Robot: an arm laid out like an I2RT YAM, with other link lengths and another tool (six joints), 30 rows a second.
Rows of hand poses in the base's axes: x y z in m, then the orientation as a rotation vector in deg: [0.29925 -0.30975 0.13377 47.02 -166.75 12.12]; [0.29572 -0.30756 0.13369 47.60 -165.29 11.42]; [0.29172 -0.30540 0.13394 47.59 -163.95 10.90]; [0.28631 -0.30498 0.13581 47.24 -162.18 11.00]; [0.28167 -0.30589 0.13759 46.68 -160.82 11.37]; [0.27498 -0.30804 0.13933 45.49 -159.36 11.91]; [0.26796 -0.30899 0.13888 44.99 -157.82 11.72]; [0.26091 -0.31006 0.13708 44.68 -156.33 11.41]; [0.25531 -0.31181 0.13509 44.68 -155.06 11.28]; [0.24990 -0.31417 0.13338 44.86 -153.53 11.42]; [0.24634 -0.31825 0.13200 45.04 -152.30 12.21]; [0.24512 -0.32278 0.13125 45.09 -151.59 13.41]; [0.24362 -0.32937 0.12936 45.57 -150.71 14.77]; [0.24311 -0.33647 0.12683 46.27 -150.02 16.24]
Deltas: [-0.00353 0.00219 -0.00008 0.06 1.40 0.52]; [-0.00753 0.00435 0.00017 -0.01 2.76 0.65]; [-0.01294 0.00477 0.00204 -0.63 4.45 0.64]; [-0.01758 0.00386 0.00382 -1.32 5.73 0.45]; [-0.02427 0.00171 0.00556 -2.23 7.20 -0.15]; [-0.03129 0.00076 0.00511 -2.63 8.77 -0.31]; [-0.03834 -0.00031 0.00331 -2.90 10.29 -0.35]; [-0.04394 -0.00206 0.00132 -3.20 11.49 -0.19]; [-0.04935 -0.00442 -0.00039 -3.73 12.83 0.14]; [-0.05291 -0.00850 -0.00177 -4.60 13.72 0.46]; [-0.05413 -0.01303 -0.00252 -5.60 14.05 0.65]; [-0.05563 -0.01962 -0.00441 -6.71 14.38 1.17]; [-0.05614 -0.02672 -0.00694 -7.81 14.44 1.82]
